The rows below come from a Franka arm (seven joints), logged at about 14 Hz.
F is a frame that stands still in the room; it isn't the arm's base.
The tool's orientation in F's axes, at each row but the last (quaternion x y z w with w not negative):
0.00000, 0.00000, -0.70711, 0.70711
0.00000, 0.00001, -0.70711, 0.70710
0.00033, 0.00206, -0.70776, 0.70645
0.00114, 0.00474, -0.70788, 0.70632
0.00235, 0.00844, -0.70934, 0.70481
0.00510, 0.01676, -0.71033, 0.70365
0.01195, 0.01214, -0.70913, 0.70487
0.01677, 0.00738, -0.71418, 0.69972
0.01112, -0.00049, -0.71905, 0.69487
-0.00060, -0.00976, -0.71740, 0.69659
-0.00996, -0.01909, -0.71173, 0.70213
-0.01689, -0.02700, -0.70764, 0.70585
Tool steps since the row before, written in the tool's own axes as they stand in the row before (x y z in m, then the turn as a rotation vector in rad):
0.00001, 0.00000, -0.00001, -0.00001, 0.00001, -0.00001
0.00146, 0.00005, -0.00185, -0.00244, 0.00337, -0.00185
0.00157, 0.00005, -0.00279, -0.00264, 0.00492, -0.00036
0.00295, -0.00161, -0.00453, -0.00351, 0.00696, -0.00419
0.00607, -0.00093, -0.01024, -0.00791, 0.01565, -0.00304
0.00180, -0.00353, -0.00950, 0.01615, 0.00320, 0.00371
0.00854, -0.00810, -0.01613, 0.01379, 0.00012, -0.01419
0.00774, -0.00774, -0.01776, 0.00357, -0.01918, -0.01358
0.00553, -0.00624, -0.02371, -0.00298, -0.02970, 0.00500
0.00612, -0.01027, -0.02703, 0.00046, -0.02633, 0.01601
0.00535, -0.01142, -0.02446, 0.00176, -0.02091, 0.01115
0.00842, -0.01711, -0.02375, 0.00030, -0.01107, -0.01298
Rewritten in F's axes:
0.00000, -0.00001, -0.00001, 0.00001, 0.00001, -0.00001
0.00005, -0.00146, -0.00185, 0.00337, 0.00244, -0.00185
0.00004, -0.00156, -0.00280, 0.00492, 0.00263, -0.00036
-0.00164, -0.00291, -0.00455, 0.00695, 0.00353, -0.00420
-0.00106, -0.00591, -0.01032, 0.01567, 0.00786, -0.00305
-0.00370, -0.00147, -0.00949, 0.00310, -0.01629, 0.00316
-0.00815, -0.00794, -0.01641, 0.00003, -0.01330, -0.01465
-0.00765, -0.00697, -0.01811, -0.01906, -0.00271, -0.01394
-0.00603, -0.00496, -0.02389, -0.02966, 0.00392, 0.00456
-0.01010, -0.00622, -0.02707, -0.02653, 0.00055, 0.01567
-0.01118, -0.00620, -0.02437, -0.02107, -0.00102, 0.01094
-0.01680, -0.00984, -0.02343, -0.01089, -0.00108, -0.01309

